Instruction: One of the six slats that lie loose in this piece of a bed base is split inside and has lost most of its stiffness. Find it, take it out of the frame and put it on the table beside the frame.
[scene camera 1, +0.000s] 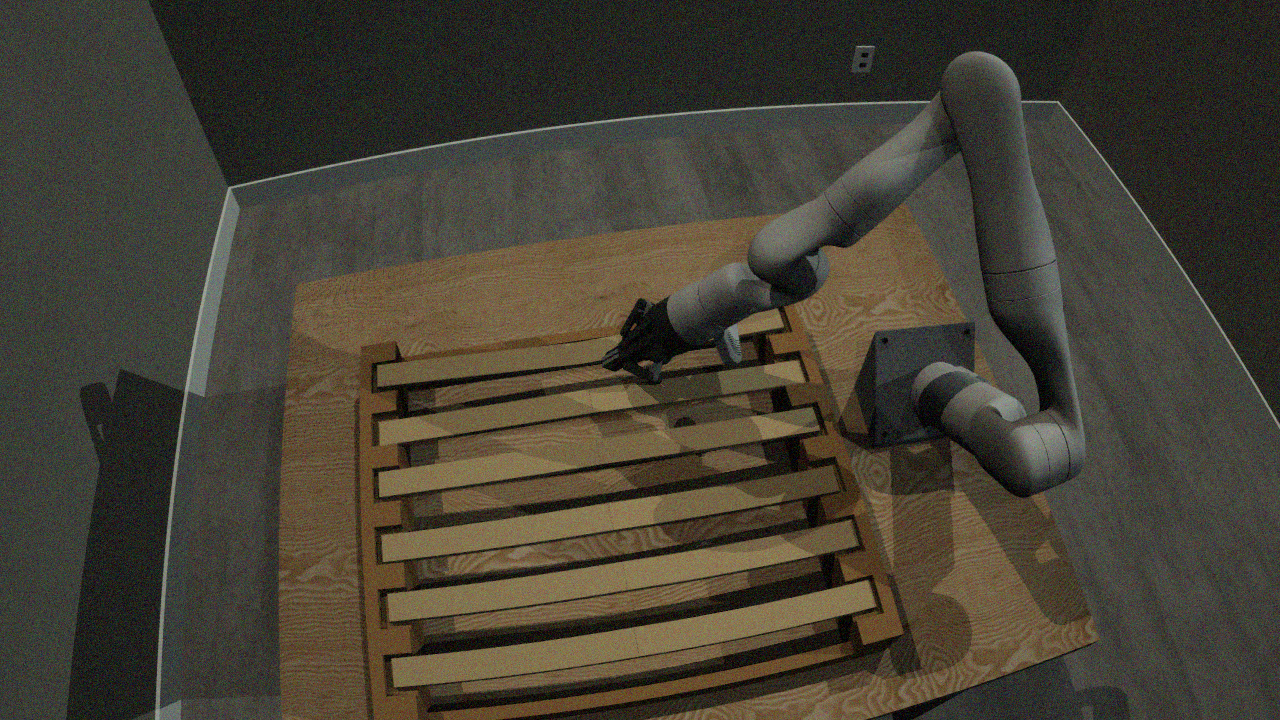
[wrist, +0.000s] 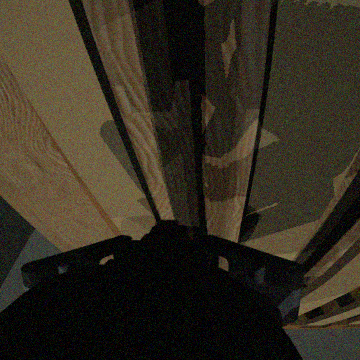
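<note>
Six pale slats lie across the frame (scene camera 1: 369, 537) in their slots: the farthest slat (scene camera 1: 492, 362) (wrist: 50, 65), the second slat (scene camera 1: 501, 416) (wrist: 315, 100), the third (scene camera 1: 501, 467), the fourth (scene camera 1: 501, 531), the fifth (scene camera 1: 501, 592) and the nearest (scene camera 1: 537, 651). They look alike; no split shows. My gripper (scene camera 1: 610, 361) (wrist: 170, 230) is shut and empty, fingers tilted down, near the middle of the farthest slat. In the wrist view its tips appear over the gap between the farthest and second slats. Contact cannot be told.
The wooden table (scene camera 1: 501, 277) (wrist: 25, 145) extends around the frame. The arm's grey base plate (scene camera 1: 895, 385) stands to the right of the frame. The arm reaches in over the frame's far right part and casts shadows on the slats. A wall socket (scene camera 1: 862, 59) is at the back.
</note>
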